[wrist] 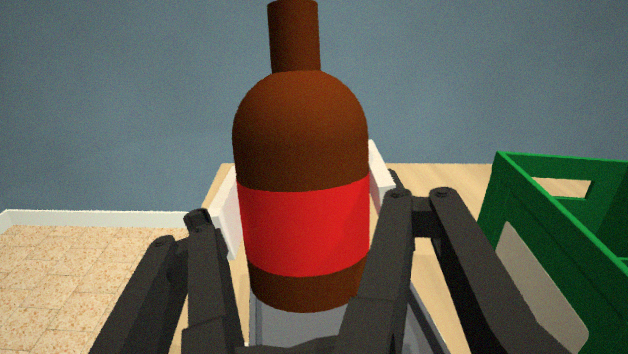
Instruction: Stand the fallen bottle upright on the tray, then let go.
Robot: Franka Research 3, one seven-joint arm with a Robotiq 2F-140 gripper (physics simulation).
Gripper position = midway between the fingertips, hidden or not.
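Visible here: a brown bottle [300,142]; also my gripper [304,171].
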